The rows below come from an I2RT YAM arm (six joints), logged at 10 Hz.
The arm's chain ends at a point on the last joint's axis. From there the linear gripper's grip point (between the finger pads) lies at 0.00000 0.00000 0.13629 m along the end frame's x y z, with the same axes.
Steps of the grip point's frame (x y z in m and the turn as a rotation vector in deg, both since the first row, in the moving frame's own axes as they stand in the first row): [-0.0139, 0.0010, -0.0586, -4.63, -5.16, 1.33]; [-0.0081, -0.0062, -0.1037, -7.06, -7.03, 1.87]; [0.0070, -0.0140, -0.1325, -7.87, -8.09, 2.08]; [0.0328, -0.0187, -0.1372, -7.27, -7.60, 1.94]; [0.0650, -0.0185, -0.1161, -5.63, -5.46, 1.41]
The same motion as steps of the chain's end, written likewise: [-0.0015, -0.0098, -0.0576, -4.63, -5.16, 1.33]; [0.0088, -0.0226, -0.1016, -7.06, -7.03, 1.87]; [0.0265, -0.0322, -0.1299, -7.87, -8.09, 2.08]; [0.0511, -0.0356, -0.1349, -7.27, -7.60, 1.94]; [0.0781, -0.0317, -0.1148, -5.63, -5.46, 1.41]
